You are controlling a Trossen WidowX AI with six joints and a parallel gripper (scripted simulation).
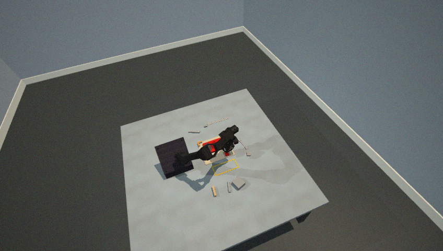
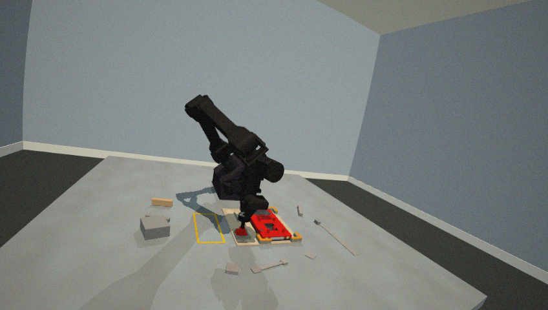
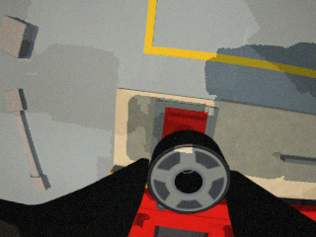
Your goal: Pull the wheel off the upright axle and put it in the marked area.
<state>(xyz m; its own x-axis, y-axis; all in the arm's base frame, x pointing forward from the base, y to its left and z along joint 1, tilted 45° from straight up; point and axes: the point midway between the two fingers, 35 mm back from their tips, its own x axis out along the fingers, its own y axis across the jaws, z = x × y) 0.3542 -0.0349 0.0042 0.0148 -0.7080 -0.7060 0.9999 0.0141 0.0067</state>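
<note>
Now: gripper tip 30 mm above the black axle. The rest, counted from my gripper tip: tan block (200 mm behind, 260 mm to the right, 60 mm below); wheel (right at my gripper tip); grey block (10 mm behind, 270 mm to the right, 50 mm below).
</note>
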